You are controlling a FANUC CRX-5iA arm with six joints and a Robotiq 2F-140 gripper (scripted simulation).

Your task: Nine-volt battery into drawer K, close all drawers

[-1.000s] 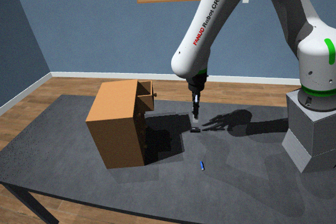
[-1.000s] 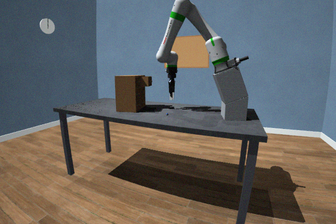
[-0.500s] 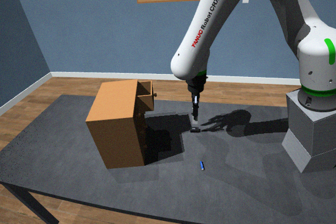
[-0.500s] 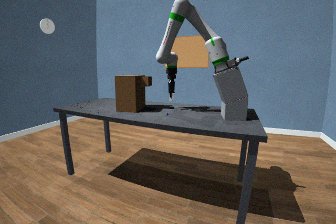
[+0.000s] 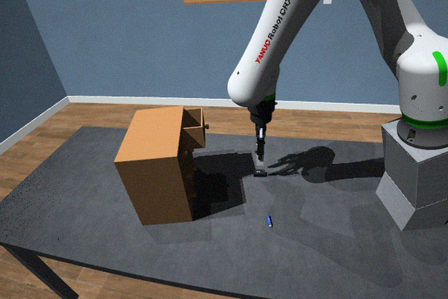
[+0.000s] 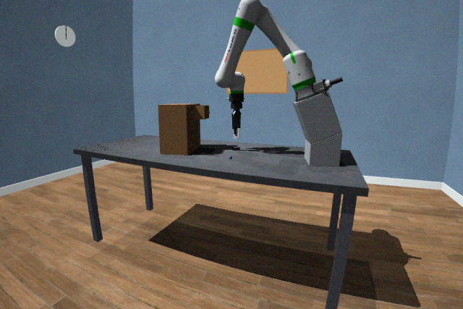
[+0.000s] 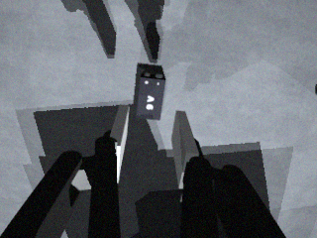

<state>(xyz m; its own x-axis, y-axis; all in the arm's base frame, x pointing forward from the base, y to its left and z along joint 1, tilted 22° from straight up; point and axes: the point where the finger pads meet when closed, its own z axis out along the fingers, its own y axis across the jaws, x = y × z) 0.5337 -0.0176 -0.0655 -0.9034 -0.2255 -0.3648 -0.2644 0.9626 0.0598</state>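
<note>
Now: the nine-volt battery 10 mm behind my hand and 100 mm below it. From my hand the other things lie so: blue cylinder (100 mm behind, 210 mm to the left, 100 mm below); drawer marked K (260 mm ahead, 110 mm to the left, 120 mm above).
</note>
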